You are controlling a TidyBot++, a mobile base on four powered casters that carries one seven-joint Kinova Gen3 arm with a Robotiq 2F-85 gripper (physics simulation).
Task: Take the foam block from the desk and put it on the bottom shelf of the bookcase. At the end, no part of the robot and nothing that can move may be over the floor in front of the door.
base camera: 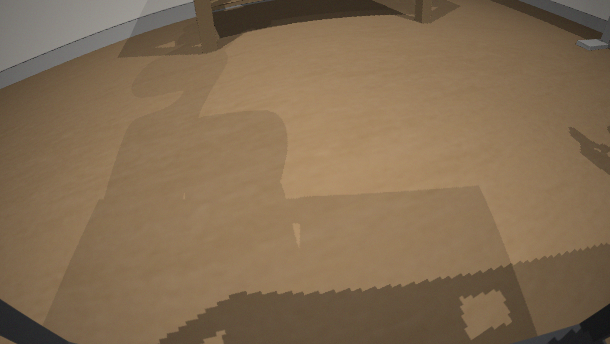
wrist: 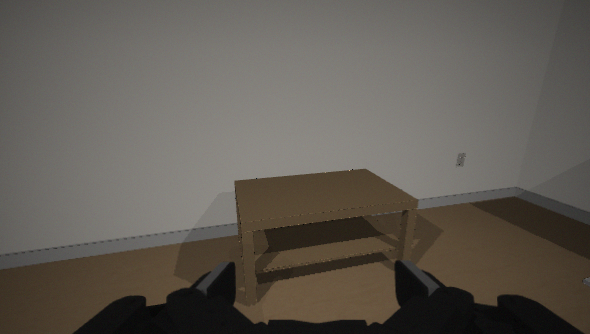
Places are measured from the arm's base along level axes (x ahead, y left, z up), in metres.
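Pixels of known places: gripper, fingertip midpoint: (wrist: 314,279).
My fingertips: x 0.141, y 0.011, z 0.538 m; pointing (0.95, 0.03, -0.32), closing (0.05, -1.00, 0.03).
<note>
Behind a point stands the place of what it marks.
My gripper (wrist: 314,279) {x 0.141, y 0.011, z 0.538 m} is open and empty, its two dark fingertips wide apart at the bottom of the wrist view. The foam block, the desk, the bookcase and the door are not recognisable in either view. A low wooden table with a lower shelf (wrist: 320,197) {x 1.361, y -0.004, z 0.053 m} stands against the wall ahead, beyond the fingertips. In the base camera view, two of its legs (base camera: 204,25) {x 1.069, y 0.323, z -0.296 m} (base camera: 423,10) {x 1.353, y -0.463, z -0.337 m} show at the top edge. No block shows on the table's top or on the visible part of its lower shelf.
A grey wall (wrist: 300,100) {x 1.864, y 0.137, z 0.518 m} with a socket (wrist: 460,160) {x 2.333, y -1.160, z 0.001 m} rises behind the table and meets another wall at the right. A small pale flat object (base camera: 593,44) (wrist: 587,281) lies at the right. Shadows of the robot fall across the floor (base camera: 375,110) {x 0.655, y -0.118, z -0.397 m}.
</note>
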